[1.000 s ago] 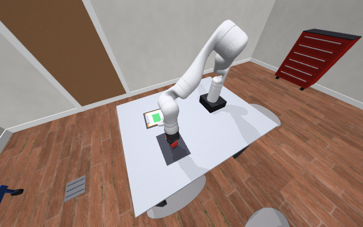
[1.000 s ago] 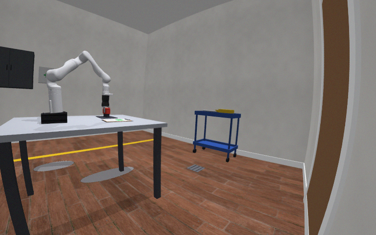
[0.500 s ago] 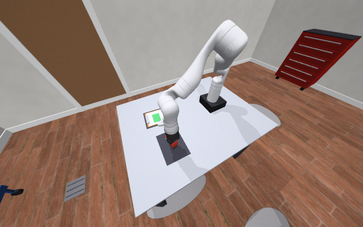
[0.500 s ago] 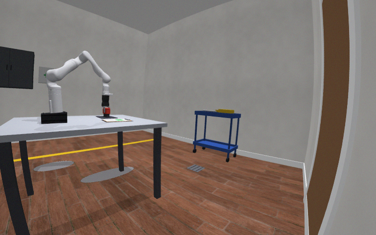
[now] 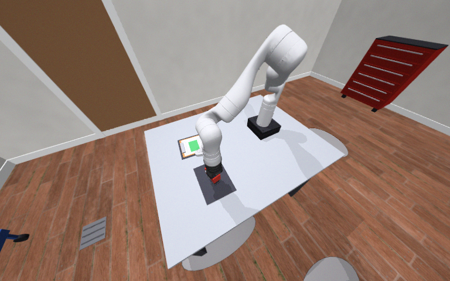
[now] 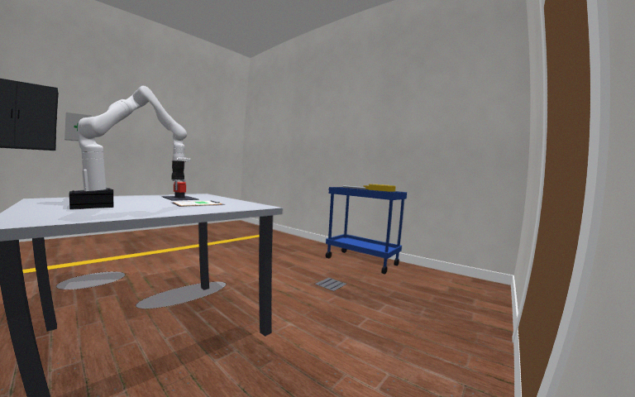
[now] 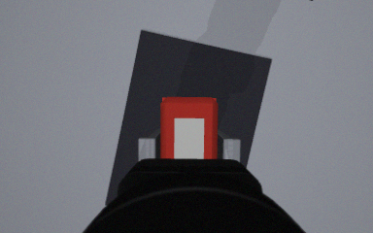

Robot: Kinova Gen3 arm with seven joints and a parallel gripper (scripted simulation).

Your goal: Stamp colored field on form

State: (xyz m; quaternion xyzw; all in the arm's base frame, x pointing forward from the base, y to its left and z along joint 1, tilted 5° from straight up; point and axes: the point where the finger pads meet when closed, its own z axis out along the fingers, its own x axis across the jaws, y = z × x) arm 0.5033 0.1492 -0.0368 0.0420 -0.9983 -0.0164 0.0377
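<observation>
Right now my hand is 30 cm to the left of the form, 6 cm above it and 2 cm past it. The rest, counted from my hand: red stamp 2 cm below; then dark mat 7 cm below.
</observation>
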